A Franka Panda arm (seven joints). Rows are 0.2 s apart.
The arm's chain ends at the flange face. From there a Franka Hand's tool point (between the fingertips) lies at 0.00 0.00 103.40 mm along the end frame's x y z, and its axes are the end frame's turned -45 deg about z.
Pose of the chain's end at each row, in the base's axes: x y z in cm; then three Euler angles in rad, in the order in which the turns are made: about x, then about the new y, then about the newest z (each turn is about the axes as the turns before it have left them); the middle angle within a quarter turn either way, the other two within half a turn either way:
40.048 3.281 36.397 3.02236 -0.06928 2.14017
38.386 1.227 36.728 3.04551 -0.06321 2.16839
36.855 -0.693 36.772 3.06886 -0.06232 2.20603
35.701 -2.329 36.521 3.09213 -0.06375 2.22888
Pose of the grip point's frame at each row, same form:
39.332 2.054 26.155 3.02236 -0.06928 1.35477
37.733 0.237 26.456 3.04551 -0.06321 1.38299
36.211 -1.443 26.479 3.06886 -0.06232 1.42063
35.042 -2.839 26.215 3.09213 -0.06375 1.44348

